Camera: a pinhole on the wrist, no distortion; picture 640 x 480 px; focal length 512.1 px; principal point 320.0 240.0 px. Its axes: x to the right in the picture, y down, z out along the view. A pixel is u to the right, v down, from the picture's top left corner.
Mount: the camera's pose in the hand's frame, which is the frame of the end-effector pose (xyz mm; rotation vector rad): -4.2 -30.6 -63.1 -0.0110 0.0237 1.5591
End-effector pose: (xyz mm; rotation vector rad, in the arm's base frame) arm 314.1 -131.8 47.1 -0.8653 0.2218 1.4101
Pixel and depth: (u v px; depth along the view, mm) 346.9 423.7 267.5
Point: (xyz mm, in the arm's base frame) 232.2 -75.0 251.2
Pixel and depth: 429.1 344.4 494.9
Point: 64.8 59.9 369.0
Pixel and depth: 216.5 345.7 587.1
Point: 229.7 122.7 536.3
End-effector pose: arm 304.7 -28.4 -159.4 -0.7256 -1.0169 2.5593
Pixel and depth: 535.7 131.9 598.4
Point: -113.8 -429.4 -38.3
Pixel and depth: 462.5 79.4 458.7
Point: -40.1 -256.5 -39.3
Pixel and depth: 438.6 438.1 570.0
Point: 197.7 -486.8 149.3
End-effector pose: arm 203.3 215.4 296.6 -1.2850 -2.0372 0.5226
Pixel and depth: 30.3 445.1 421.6
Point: -170.0 -46.7 150.5
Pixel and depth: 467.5 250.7 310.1
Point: 72.0 241.2 81.1
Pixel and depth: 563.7 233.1 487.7
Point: 35.5 322.3 -129.2
